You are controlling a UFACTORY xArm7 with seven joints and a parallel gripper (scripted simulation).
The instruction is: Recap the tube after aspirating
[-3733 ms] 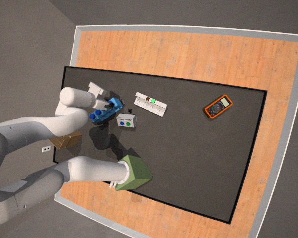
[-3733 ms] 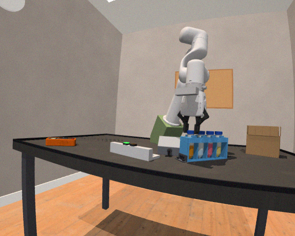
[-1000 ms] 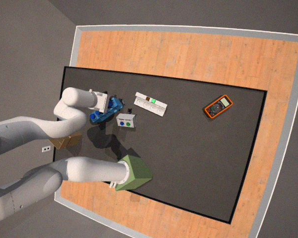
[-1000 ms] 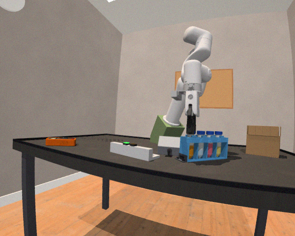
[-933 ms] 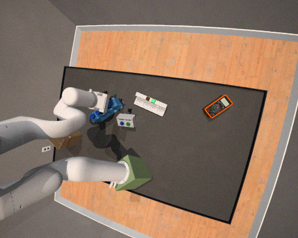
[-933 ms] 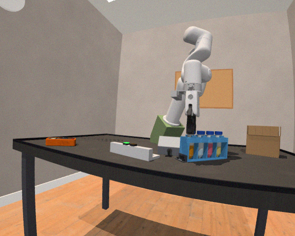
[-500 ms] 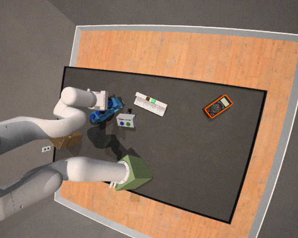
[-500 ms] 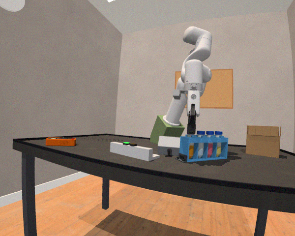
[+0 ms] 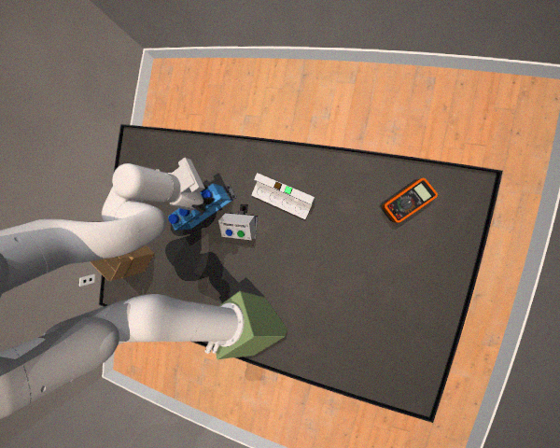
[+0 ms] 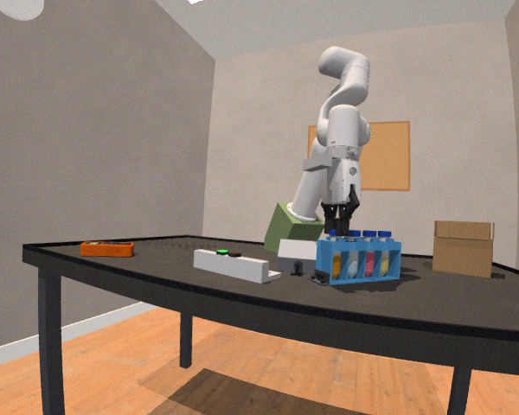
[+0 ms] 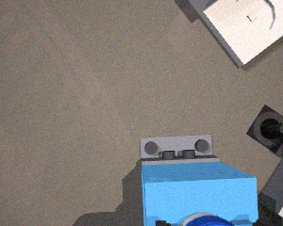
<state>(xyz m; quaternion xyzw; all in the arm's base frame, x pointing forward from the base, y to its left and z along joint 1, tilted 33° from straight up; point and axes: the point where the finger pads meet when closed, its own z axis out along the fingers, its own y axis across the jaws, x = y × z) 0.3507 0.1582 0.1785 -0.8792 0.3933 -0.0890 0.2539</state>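
Now: the tube neck 10 mm below my hand. From my hand the other things lie so: blue cycle key: 110 mm behind, 100 mm to the right, 60 mm below; blue cap: 10 mm below; key housing: 120 mm to the right, 80 mm below, 80 mm behind.
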